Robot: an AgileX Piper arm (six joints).
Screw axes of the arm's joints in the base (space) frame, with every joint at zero. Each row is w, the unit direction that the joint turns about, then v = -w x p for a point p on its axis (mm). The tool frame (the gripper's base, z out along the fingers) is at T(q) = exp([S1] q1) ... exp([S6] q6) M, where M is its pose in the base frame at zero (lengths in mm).
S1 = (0, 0, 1, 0, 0, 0)
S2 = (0, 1, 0, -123, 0, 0)
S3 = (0, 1, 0, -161.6, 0, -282.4)
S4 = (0.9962, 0, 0.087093, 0, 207.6, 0)
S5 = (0, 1, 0, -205.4, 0, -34.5)
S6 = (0.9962, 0, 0.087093, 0, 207.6, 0)
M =
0.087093 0 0.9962 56.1
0 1 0 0
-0.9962 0 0.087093 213.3
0 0 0 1
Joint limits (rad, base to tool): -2.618..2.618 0..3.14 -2.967..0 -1.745..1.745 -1.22..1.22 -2.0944..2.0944
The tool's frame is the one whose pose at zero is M.
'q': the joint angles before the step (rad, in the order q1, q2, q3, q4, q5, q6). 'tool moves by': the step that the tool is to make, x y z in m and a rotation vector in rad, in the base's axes. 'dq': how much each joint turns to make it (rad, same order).
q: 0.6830 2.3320 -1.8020 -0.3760 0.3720 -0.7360
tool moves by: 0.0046 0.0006 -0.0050 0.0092 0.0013 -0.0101
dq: -0.0050 0.0220 -0.0209 0.0009 -0.0050 0.0091
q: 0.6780 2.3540 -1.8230 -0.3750 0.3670 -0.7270
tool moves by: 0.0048 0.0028 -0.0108 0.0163 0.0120 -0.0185
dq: -0.0020 0.0379 -0.0297 0.0018 -0.0061 0.0252
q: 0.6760 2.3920 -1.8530 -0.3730 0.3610 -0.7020
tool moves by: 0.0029 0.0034 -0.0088 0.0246 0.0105 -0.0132
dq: 0.0001 0.0300 -0.0218 0.0127 -0.0141 0.0174
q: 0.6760 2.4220 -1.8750 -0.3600 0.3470 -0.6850
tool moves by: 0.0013 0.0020 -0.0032 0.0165 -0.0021 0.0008
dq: -0.0001 0.0121 -0.0079 0.0099 -0.0172 0.0001
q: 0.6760 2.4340 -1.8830 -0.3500 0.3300 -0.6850
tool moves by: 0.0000 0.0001 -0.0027 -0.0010 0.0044 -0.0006
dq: 0.0000 0.0052 -0.0001 0.0021 -0.0010 0.0000
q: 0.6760 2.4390 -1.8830 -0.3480 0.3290 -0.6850
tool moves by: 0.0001 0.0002 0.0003 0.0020 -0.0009 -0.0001
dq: 0.0001 0.0000 -0.0008 0.0006 -0.0012 0.0004
